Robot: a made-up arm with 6 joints. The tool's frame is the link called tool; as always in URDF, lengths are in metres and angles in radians. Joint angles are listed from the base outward. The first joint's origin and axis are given. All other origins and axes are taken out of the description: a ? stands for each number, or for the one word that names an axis. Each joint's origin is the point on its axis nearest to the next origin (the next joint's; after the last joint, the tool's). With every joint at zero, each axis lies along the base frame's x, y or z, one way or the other. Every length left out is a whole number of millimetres.
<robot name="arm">
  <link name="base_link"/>
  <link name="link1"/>
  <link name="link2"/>
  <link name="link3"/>
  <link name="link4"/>
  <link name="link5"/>
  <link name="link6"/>
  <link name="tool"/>
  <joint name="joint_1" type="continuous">
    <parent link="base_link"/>
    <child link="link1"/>
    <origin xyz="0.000 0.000 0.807"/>
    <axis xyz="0 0 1"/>
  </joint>
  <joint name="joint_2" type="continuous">
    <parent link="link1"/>
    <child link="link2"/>
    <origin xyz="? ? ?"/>
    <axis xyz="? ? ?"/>
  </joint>
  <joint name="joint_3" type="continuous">
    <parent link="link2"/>
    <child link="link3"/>
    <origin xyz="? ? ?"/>
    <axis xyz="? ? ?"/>
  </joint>
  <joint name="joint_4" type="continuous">
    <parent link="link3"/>
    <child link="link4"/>
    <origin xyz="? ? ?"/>
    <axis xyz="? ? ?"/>
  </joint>
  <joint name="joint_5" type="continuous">
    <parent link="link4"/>
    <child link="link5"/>
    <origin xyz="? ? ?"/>
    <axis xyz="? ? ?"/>
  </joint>
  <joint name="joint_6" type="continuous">
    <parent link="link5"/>
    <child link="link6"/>
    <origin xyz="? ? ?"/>
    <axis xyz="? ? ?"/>
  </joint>
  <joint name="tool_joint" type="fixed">
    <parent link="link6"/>
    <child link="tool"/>
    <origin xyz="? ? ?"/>
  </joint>
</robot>
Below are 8 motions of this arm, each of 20 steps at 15 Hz.
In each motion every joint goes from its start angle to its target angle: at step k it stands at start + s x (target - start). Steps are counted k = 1, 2, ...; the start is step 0. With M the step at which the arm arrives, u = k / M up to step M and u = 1 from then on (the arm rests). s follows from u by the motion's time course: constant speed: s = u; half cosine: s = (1 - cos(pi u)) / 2; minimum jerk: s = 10 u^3 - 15 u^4 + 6 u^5.
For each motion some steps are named. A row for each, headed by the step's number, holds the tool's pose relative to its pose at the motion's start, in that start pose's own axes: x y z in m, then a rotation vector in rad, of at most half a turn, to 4 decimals.
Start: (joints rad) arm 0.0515 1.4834 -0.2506 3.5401 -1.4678 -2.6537
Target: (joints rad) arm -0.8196 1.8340 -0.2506 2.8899 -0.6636 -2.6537
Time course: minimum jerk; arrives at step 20
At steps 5, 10, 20:
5: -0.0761 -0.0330 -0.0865 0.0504 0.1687 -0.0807
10: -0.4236 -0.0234 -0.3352 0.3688 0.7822 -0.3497
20: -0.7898 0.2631 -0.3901 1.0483 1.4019 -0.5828

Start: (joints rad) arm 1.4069 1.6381 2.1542 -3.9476 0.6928 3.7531
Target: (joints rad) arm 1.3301 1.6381 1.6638 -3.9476 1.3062 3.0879
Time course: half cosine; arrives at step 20
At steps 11, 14, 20:
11: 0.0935 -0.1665 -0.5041 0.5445 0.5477 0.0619
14: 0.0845 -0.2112 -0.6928 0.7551 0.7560 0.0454
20: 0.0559 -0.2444 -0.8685 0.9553 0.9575 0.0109

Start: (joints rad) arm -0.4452 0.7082 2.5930 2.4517 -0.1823 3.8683
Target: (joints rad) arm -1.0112 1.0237 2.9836 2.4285 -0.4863 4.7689
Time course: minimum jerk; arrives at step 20
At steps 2, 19, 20:
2: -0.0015 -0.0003 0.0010 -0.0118 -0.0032 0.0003
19: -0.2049 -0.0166 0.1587 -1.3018 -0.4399 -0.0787
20: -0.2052 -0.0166 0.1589 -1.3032 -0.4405 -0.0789

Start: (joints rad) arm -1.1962 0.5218 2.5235 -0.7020 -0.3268 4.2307
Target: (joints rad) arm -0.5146 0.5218 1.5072 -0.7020 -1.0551 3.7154
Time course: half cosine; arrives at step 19
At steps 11, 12, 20:
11: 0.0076 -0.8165 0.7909 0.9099 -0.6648 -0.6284
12: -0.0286 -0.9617 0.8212 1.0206 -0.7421 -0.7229
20: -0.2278 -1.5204 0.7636 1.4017 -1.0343 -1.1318

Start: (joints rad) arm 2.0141 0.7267 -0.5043 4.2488 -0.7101 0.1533
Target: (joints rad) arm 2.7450 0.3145 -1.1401 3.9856 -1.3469 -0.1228
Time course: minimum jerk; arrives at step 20
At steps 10, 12, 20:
10: 0.0043 -0.4608 -0.3798 0.1060 0.3701 -0.2336
12: -0.0511 -0.6296 -0.4677 0.1565 0.4829 -0.3347
20: -0.2027 -0.8949 -0.5512 0.2546 0.6490 -0.5254

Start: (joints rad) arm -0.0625 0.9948 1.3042 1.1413 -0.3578 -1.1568
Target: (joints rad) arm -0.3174 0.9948 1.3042 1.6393 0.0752 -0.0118
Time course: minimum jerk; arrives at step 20
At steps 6, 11, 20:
6: 0.0278 -0.0861 0.0163 -0.2709 -0.0551 0.0083
11: 0.0813 -0.3119 0.0500 -1.0003 -0.1703 0.0044
20: 0.1079 -0.5267 0.0675 -1.7005 -0.2434 -0.0056

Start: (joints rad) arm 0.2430 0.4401 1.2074 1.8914 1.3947 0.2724
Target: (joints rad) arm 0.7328 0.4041 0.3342 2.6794 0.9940 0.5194
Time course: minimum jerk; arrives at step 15
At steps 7, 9, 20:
7: 0.5220 0.3644 0.3443 0.0631 -0.2372 0.2090
9: 0.7919 0.4727 0.6485 0.0122 -0.4308 0.3023
20: 1.0621 0.5131 1.1237 -0.1488 -0.7176 0.3688

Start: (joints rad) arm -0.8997 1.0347 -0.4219 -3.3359 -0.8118 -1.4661
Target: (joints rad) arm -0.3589 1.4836 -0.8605 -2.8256 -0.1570 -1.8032
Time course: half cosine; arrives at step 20
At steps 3, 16, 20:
3: -0.0432 0.0825 0.0328 -0.0261 -0.0443 0.0799
16: -1.0767 0.9004 -0.2038 -0.6515 -0.2995 1.3472
20: -1.1964 0.9075 -0.2994 -0.7489 -0.2719 1.4784

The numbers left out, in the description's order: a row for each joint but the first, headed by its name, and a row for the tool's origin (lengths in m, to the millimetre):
joint_2: xyz 0.233 0.000 0.000, axis 0 1 0
joint_3: xyz 0.000 0.000 0.651, axis 0 -1 0
joint_4: xyz 1.599 0.000 0.127, axis -1 0 0
joint_5: xyz 0.000 0.000 0.000, axis 0 -1 0
joint_6: xyz 0.231 0.000 0.000, axis -1 0 0
tool: xyz 0.000 0.000 0.000

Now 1 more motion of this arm.
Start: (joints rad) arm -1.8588 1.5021 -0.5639 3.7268 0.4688 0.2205
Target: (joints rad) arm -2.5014 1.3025 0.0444 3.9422 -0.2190 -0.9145
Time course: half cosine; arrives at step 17
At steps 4, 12, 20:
4: -0.0874 0.1426 -0.1009 0.2034 0.1941 0.0362
12: -0.6165 1.0363 -0.0215 1.2263 1.1931 -0.0014
20: -0.7396 1.2827 0.2073 1.4685 1.5003 -0.0608

